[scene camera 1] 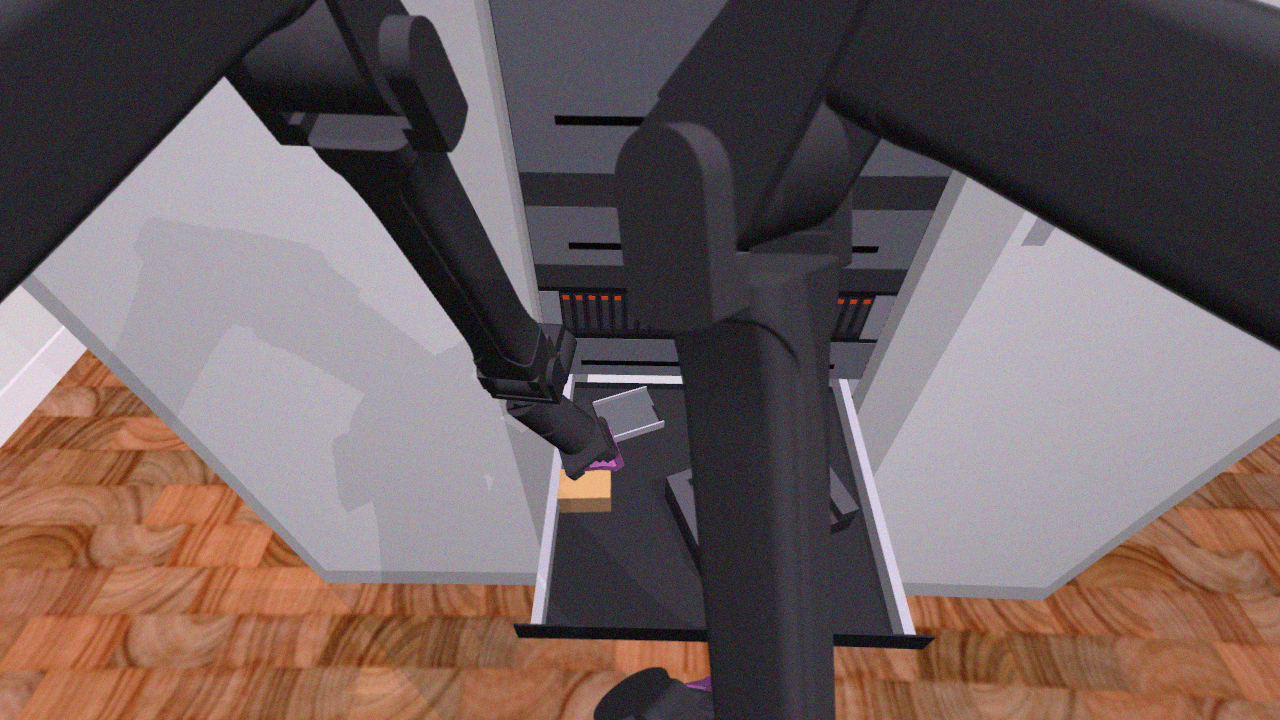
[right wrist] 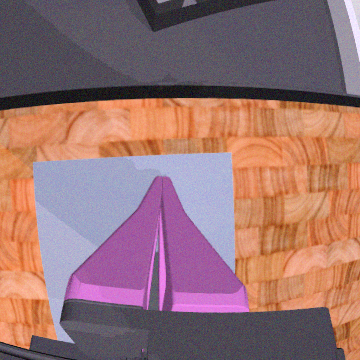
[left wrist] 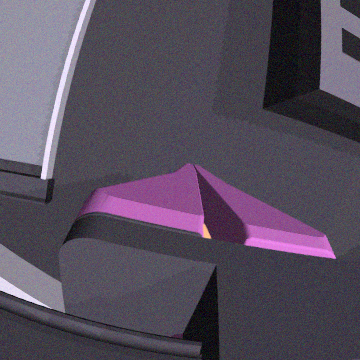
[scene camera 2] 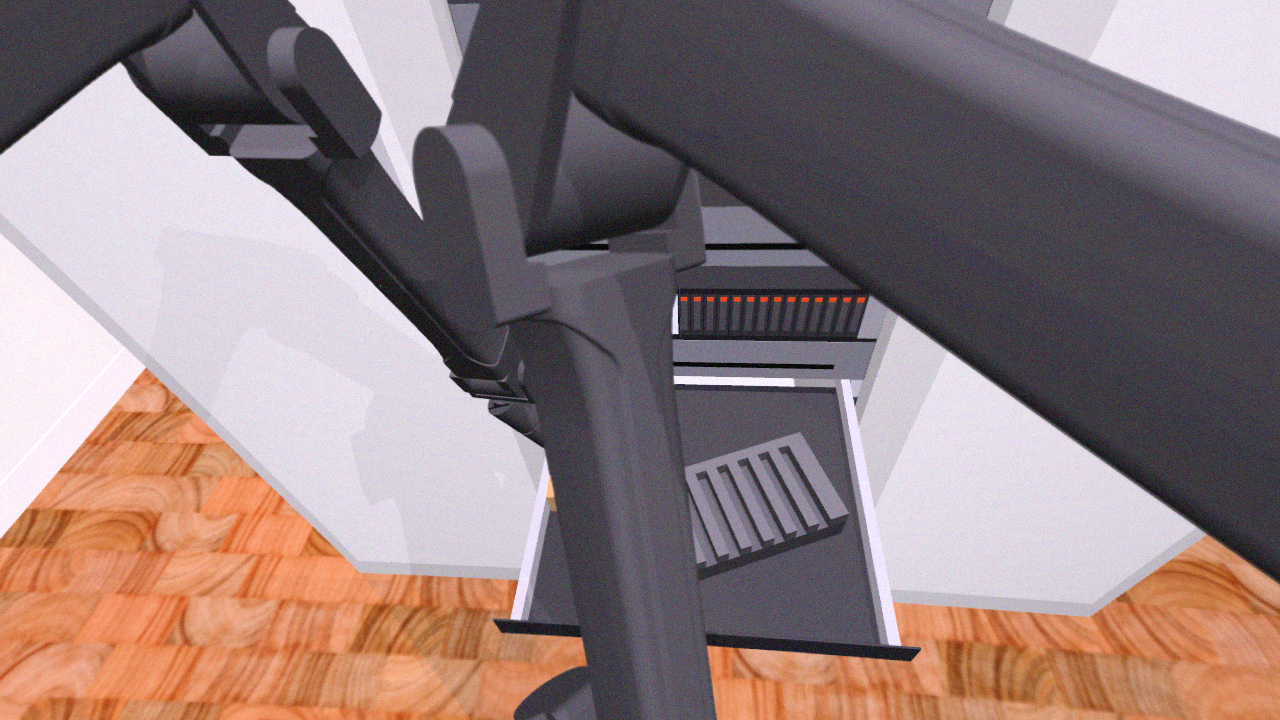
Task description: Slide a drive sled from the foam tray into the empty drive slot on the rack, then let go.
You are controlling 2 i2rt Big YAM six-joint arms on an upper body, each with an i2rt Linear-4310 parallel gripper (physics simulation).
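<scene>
A tan block is gripped by my left gripper, which is visible in the left wrist view as well. My right gripper: shut, holding nothing.
</scene>
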